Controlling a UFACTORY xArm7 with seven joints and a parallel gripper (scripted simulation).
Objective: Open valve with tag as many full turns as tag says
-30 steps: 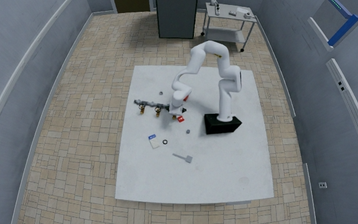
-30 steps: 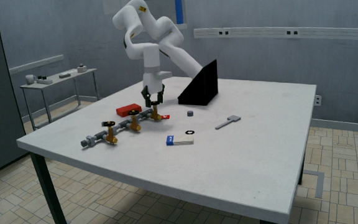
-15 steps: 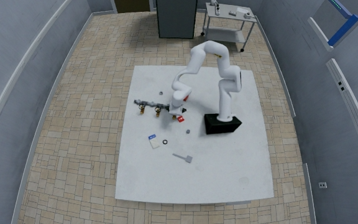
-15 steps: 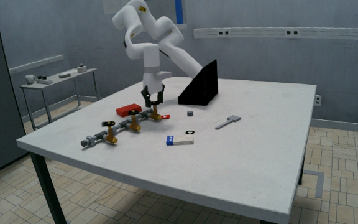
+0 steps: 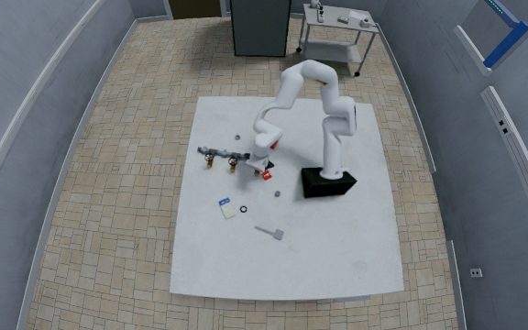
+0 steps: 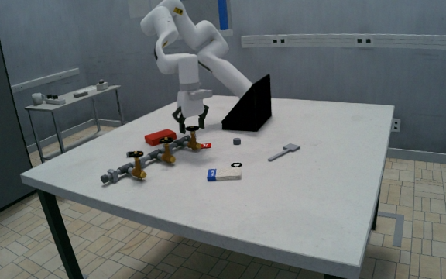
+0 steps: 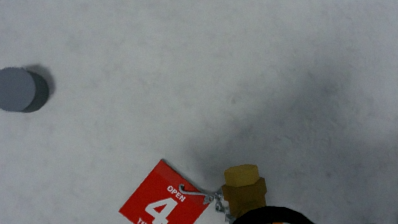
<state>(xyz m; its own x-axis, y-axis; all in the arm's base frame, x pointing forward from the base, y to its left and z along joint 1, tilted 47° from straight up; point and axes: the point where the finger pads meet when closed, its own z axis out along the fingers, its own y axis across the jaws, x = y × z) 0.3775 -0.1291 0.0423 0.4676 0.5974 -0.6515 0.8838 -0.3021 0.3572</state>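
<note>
Right now the red tag is 90 mm below my hand, 40 mm behind it and 30 mm to the left of it. The rest, counted from my hand: white box (200 mm to the left, 190 mm ahead, 90 mm below); red block (210 mm to the right, 80 mm below, 80 mm behind); grey flat tool (360 mm to the left, 90 mm below, 30 mm behind).
</note>
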